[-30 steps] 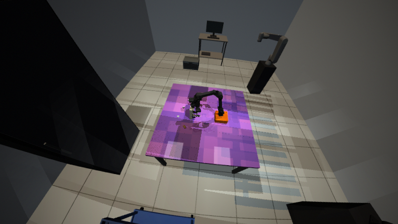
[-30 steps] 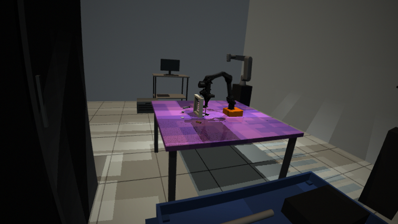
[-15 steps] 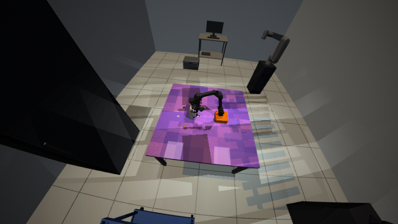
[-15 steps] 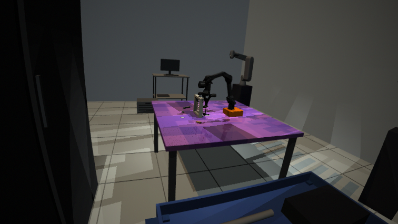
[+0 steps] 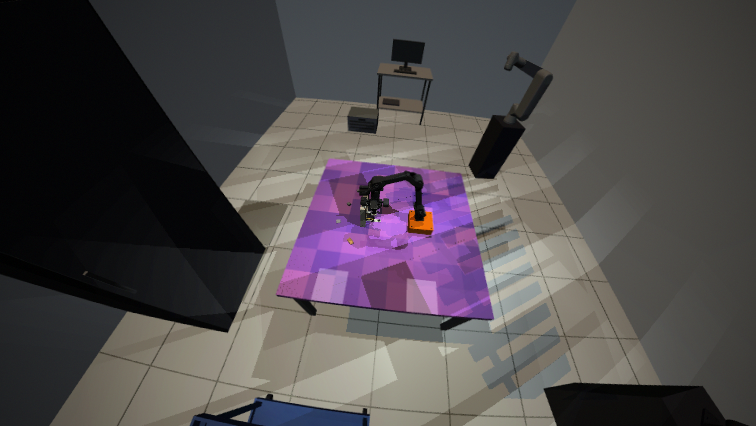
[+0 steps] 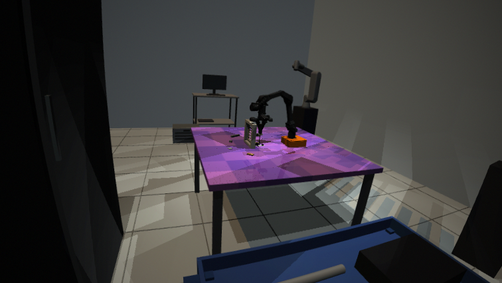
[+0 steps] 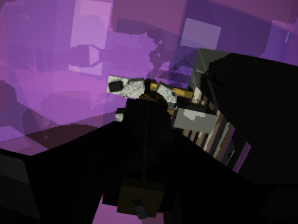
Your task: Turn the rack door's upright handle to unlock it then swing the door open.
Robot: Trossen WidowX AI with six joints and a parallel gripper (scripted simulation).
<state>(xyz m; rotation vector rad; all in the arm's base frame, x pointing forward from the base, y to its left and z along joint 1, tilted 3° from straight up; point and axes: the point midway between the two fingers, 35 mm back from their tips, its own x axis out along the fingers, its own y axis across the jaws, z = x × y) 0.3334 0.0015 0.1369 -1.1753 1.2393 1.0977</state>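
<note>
Now: gripper tip 1 cm to the left of the dark door handle and 3 cm above it.
</note>
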